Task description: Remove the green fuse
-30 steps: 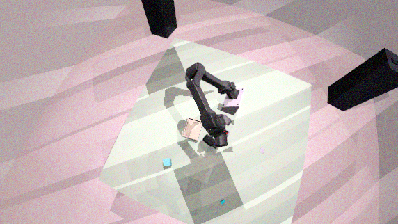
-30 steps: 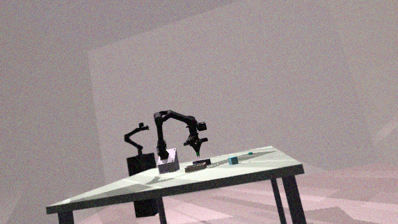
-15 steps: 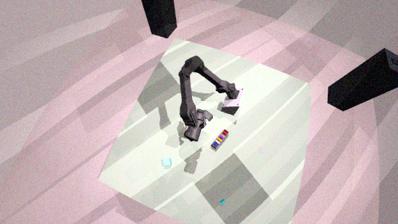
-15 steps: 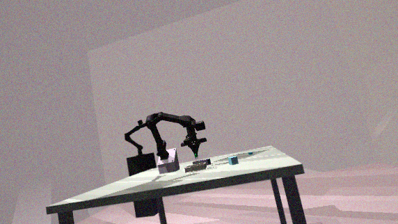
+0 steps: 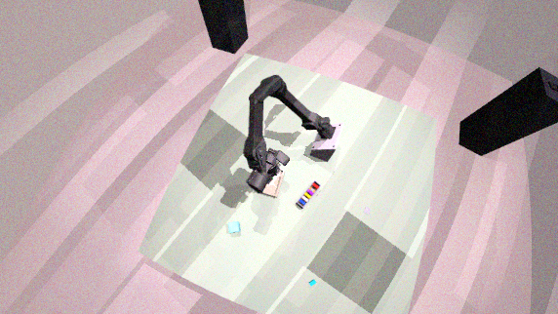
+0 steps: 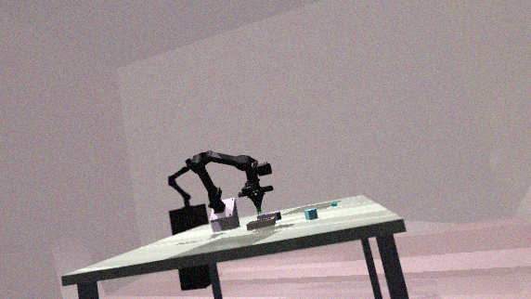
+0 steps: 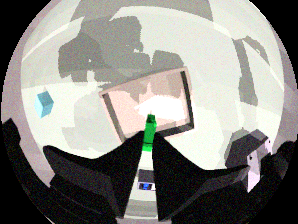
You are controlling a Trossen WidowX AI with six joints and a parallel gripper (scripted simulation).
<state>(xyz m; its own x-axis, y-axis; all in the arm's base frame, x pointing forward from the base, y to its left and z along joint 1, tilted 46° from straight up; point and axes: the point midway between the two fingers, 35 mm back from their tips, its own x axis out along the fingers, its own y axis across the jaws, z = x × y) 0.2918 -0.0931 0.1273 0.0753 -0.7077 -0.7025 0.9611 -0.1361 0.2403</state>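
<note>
Right now the green fuse is 1 cm below my gripper tip. Round my gripper tip: tray 9 cm below; cyan piece 36 cm to the left, 34 cm ahead, 8 cm below; light blue cube 26 cm ahead, 7 cm below, 5 cm to the right.
</note>
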